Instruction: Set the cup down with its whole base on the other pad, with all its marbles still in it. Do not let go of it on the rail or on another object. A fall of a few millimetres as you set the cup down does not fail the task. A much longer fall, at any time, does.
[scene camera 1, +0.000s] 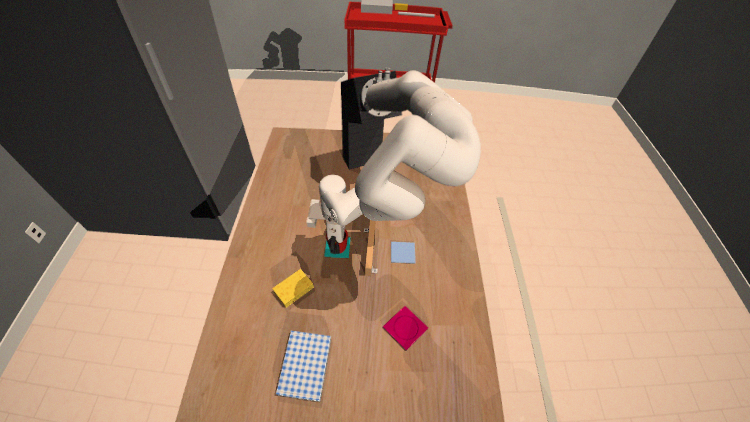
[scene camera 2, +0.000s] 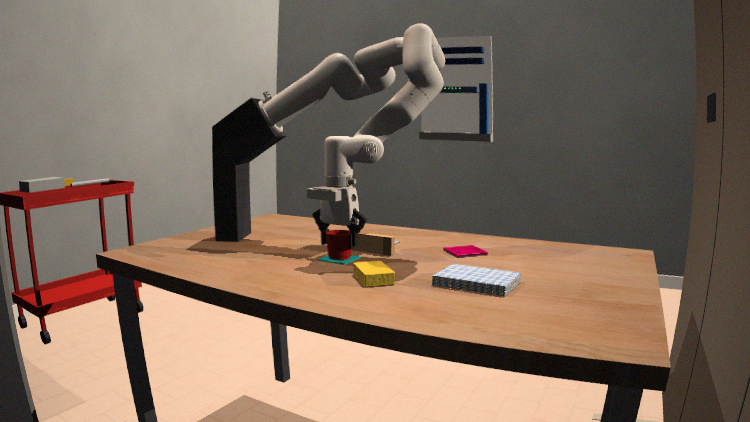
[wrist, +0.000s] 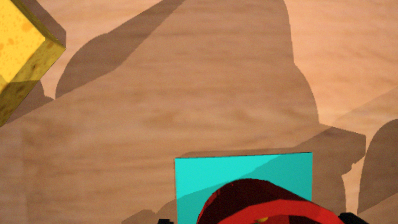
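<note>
There's a wooden rail (scene camera 2: 372, 243) that I can see, and along with the rail I can see my gripper (scene camera 2: 339, 245).
</note>
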